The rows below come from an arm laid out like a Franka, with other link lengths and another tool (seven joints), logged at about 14 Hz.
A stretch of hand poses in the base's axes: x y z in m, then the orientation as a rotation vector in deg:
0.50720 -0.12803 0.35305 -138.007 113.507 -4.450
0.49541 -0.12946 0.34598 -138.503 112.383 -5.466
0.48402 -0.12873 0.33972 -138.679 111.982 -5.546
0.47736 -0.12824 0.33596 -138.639 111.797 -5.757
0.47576 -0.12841 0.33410 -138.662 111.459 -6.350
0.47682 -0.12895 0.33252 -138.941 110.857 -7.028
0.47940 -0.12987 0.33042 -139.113 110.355 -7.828
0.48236 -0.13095 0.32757 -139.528 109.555 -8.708
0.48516 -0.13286 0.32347 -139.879 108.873 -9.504
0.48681 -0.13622 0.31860 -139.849 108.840 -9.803
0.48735 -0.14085 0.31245 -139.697 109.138 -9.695
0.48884 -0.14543 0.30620 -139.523 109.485 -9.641
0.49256 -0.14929 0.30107 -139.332 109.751 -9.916
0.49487 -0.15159 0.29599 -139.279 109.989 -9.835
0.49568 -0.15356 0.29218 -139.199 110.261 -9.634
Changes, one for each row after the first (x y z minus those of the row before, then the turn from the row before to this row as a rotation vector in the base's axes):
-0.01179 -0.00143 -0.00707 -0.207 -0.692 0.760
-0.01139 0.00073 -0.00626 0.045 -0.110 0.274
-0.00666 0.00049 -0.00376 0.020 -0.195 0.079
-0.00160 -0.00017 -0.00186 -0.113 -0.408 0.178
0.00106 -0.00054 -0.00158 -0.188 -0.423 0.412
0.00258 -0.00092 -0.00210 -0.225 -0.493 0.318
0.00296 -0.00108 -0.00285 -0.281 -0.521 0.564
0.00280 -0.00191 -0.00410 -0.264 -0.464 0.480
0.00165 -0.00336 -0.00487 -0.098 -0.170 0.002
0.00054 -0.00463 -0.00615 0.011 0.088 -0.213
0.00149 -0.00458 -0.00625 -0.021 0.071 -0.248
0.00372 -0.00386 -0.00513 -0.120 -0.125 -0.216
0.00231 -0.00230 -0.00508 -0.037 0.104 -0.146
0.00081 -0.00197 -0.00381 0.017 0.160 -0.172

